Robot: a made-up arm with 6 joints.
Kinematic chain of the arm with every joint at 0, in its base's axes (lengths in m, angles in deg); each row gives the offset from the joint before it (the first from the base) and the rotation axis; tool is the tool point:
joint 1: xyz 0 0 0.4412 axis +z
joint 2: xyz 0 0 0 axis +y
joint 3: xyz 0 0 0.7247 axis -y
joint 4: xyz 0 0 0 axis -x
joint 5: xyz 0.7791 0 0 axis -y
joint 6: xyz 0 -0.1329 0 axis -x
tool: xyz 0 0 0
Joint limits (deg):
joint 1: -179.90..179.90
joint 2: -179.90..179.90
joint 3: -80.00..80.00
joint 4: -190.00..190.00
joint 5: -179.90..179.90
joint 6: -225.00..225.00
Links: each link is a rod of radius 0.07 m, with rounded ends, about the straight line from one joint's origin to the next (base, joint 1, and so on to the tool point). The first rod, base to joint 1, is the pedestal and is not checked.
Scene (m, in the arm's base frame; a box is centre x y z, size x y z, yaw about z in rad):
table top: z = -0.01
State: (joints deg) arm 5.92 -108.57 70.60 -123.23 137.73 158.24
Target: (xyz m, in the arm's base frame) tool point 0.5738 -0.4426 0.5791
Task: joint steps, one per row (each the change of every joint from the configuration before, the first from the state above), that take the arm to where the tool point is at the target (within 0.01 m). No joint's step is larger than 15 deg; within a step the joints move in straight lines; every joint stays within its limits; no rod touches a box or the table.
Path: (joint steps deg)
1: -5.22 13.60 -10.38 1.57 0.00 0.00
2: -5.23 13.60 -10.38 1.56 0.00 0.00
3: -5.22 13.60 -10.38 1.57 0.00 0.00
4: -5.22 13.60 -10.38 1.56 0.00 0.00
5: -5.23 13.60 -10.38 1.57 0.00 0.00
6: -5.22 13.60 -10.38 1.57 0.00 0.00
7: -5.22 13.60 -10.38 1.56 0.00 0.00
8: -5.23 13.60 -10.38 1.57 0.00 0.00
9: -5.22 13.60 -10.38 1.56 0.00 0.00

